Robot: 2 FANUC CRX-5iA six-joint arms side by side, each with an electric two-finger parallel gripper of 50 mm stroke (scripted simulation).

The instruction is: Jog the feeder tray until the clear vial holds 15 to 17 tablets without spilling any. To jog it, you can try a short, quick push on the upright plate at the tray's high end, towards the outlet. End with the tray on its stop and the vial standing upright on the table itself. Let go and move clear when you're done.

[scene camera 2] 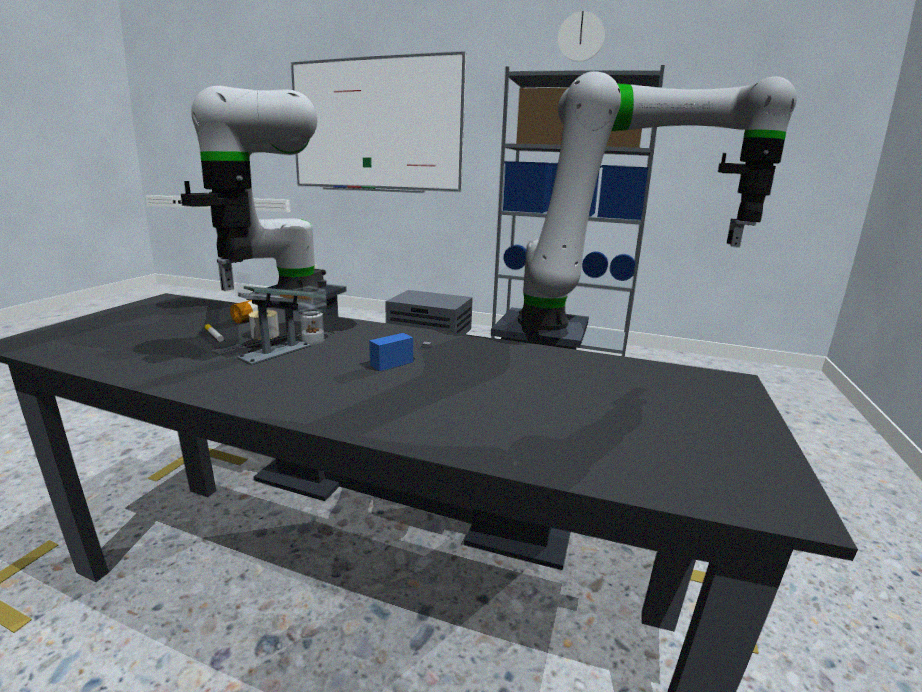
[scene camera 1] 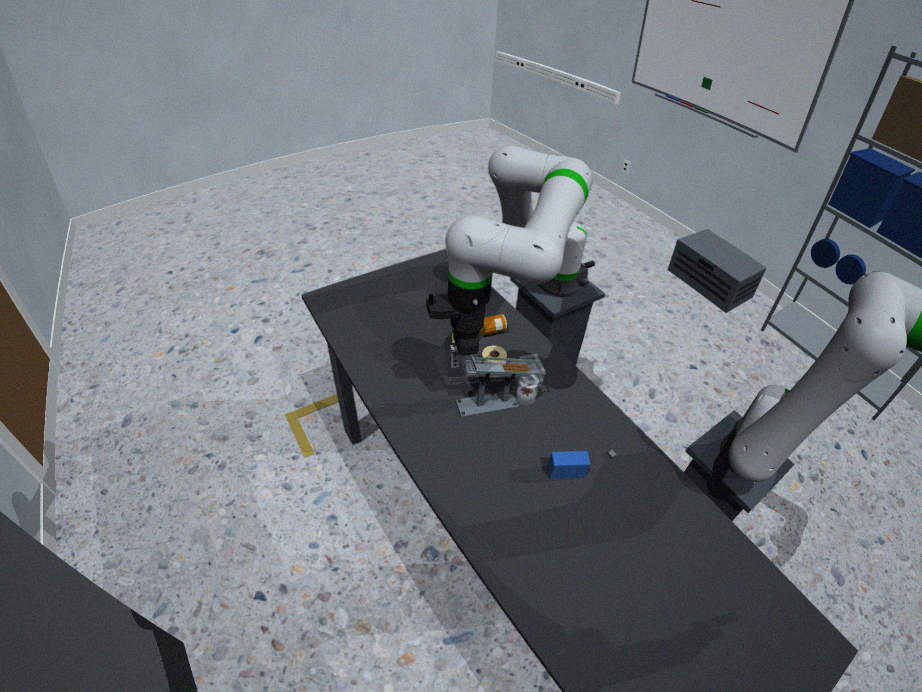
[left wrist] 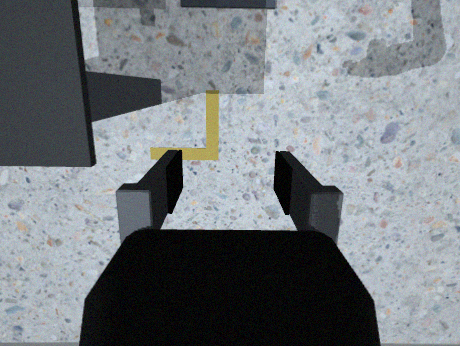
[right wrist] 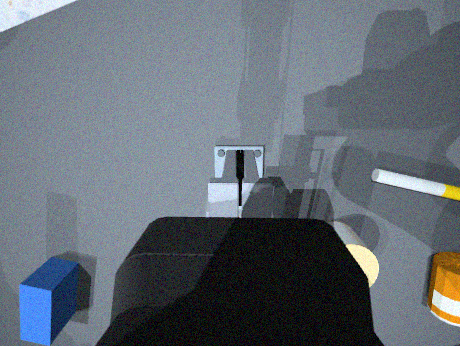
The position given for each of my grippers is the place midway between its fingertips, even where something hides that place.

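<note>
My left gripper is in sight in scene camera 2 (scene camera 2: 732, 245) and also in the left wrist view (left wrist: 228, 169). As for my right gripper (scene camera 2: 227, 289), I see it in scene camera 1 too (scene camera 1: 454, 365), and again in the right wrist view (right wrist: 239, 167). A blue block (scene camera 2: 388, 352) is here, which scene camera 1 also shows (scene camera 1: 574, 464), while in the left wrist view the block is out of frame. Then there is a cream roll (right wrist: 366, 259); in the left wrist view the roll is out of frame.
</note>
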